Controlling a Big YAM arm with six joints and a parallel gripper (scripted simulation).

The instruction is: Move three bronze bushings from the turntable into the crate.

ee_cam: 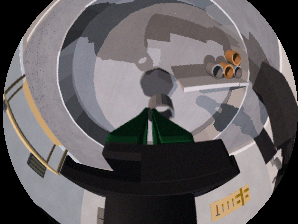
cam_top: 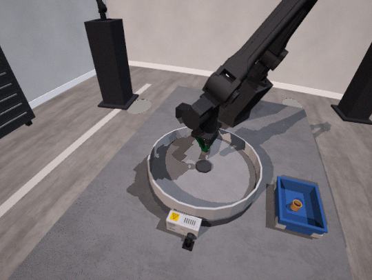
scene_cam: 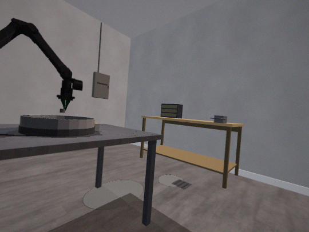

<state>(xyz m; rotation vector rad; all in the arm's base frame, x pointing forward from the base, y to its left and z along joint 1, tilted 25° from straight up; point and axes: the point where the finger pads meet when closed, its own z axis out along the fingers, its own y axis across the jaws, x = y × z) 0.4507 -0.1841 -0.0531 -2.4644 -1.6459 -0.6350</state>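
Now: the round turntable 10 mm behind my hand and 100 mm below it. Round my hand: blue crate: 80 mm ahead, 350 mm to the left, 130 mm below.
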